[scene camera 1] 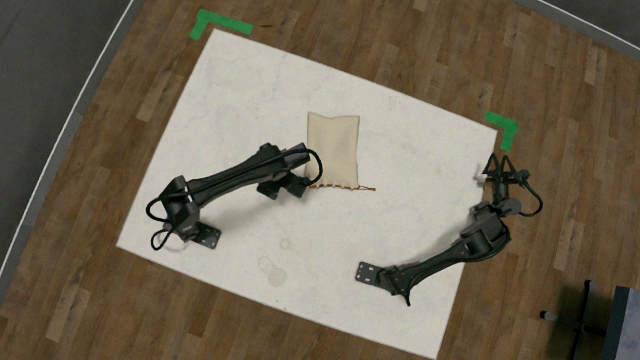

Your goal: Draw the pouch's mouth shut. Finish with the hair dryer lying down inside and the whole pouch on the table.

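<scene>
A beige cloth pouch (334,150) lies flat on the white table (240,85), its mouth edge toward the bottom of the picture. A red-brown drawcord (366,189) threads through the mouth edge, and its right end sticks out past the pouch. The cord's left end is hidden by the left arm. The hair dryer does not show. My left gripper (283,189) points down beside the pouch's lower left corner, open, its fingertips partly hidden by its own body. My right gripper (499,159) is open and empty at the table's right edge, well apart from the pouch.
The left arm (230,175) reaches across the left half of the table to the pouch's lower left side. The right arm (435,265) reaches over the right edge. Green tape corners (227,22) (509,131) mark the floor. A dark stand (582,320) is at the lower right.
</scene>
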